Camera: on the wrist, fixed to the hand. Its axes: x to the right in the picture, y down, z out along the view.
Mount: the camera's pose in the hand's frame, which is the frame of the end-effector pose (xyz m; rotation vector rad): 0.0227 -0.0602 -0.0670 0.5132 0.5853 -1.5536
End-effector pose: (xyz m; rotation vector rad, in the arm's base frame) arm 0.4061 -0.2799 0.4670 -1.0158 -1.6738 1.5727
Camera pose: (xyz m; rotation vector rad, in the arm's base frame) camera 0.4444 -0.2256 0.5319 0.2124 -0.9620 0.4558
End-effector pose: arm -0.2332 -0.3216 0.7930 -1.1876 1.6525 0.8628
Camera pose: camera -0.1966 -0.4070 0.7934 -1.8535 0.7314 -0.8731
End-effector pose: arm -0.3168 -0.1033 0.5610 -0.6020 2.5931 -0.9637
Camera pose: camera -0.3480 -0.1191 0.6470 1.6653 -1.0665 1.5302
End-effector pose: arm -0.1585 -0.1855 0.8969 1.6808 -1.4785 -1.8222
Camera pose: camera -0.0825 -0.2080 0.8486 -2.3617 0.1097 0.5922
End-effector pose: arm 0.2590 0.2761 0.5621 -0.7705 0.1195 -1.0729
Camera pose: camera 0.1957 0.2084 0.5560 0.1015 -0.3236 -2.6450
